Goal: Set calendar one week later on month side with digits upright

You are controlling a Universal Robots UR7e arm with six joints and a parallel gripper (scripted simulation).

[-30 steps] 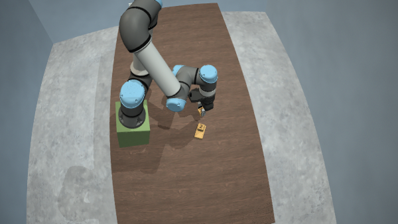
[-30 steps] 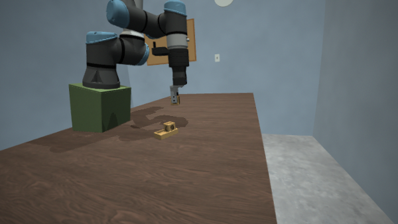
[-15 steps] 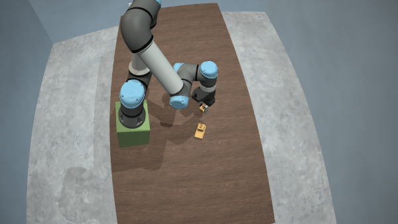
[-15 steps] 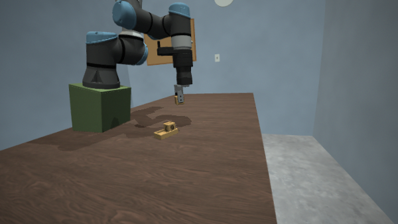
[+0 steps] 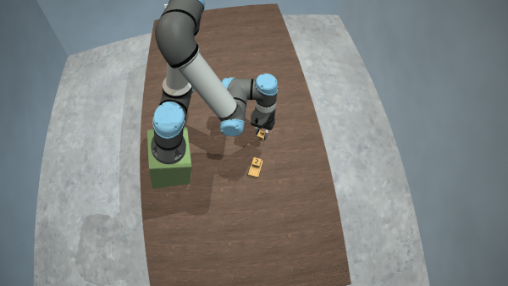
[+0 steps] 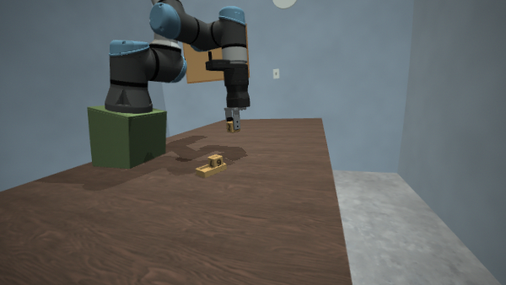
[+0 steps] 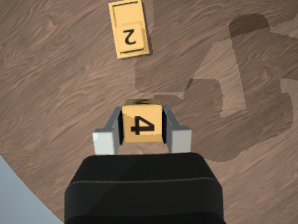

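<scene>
My hand is 20 mm past the wooden calendar tray, 100 mm to the left of it and 120 mm above it. From my hand the other things lie so: wooden cube (10 mm below).
</scene>
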